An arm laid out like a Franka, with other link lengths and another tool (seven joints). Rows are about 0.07 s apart.
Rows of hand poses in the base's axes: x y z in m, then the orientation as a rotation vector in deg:
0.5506, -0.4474, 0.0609, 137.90, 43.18, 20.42
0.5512, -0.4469, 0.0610, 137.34, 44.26, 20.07
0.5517, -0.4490, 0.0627, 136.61, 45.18, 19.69
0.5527, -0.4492, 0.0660, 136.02, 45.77, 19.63
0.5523, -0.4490, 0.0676, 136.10, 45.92, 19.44
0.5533, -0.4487, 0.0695, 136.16, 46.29, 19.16
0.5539, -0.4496, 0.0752, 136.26, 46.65, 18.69
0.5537, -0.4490, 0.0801, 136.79, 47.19, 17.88
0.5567, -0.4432, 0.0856, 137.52, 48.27, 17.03
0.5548, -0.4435, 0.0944, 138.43, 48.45, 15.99
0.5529, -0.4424, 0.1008, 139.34, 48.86, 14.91
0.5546, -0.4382, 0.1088, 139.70, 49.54, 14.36
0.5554, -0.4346, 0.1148, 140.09, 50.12, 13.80
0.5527, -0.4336, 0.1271, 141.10, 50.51, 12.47
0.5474, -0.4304, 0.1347, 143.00, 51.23, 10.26
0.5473, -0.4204, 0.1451, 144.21, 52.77, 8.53
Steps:
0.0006, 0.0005, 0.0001, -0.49, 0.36, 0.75
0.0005, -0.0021, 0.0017, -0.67, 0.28, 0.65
0.0010, -0.0002, 0.0033, -0.48, 0.02, 0.48
-0.0004, 0.0002, 0.0016, 0.03, 0.19, 0.05
0.0010, 0.0003, 0.0019, 0.01, 0.31, 0.19
0.0006, -0.0009, 0.0057, -0.01, 0.44, 0.13
-0.0002, 0.0006, 0.0049, 0.30, 0.86, 0.12
0.0030, 0.0058, 0.0055, 0.55, 1.11, 0.46
-0.0019, -0.0003, 0.0088, 0.52, 1.02, -0.24
-0.0019, 0.0011, 0.0064, 0.56, 1.11, -0.09
0.0017, 0.0042, 0.0080, 0.28, 0.67, 0.30
0.0008, 0.0036, 0.0060, 0.29, 0.65, 0.22
-0.0027, 0.0010, 0.0123, 0.58, 1.29, -0.17
-0.0053, 0.0032, 0.0076, 1.21, 2.22, -0.26
-0.0001, 0.0100, 0.0104, 0.93, 1.90, 0.52

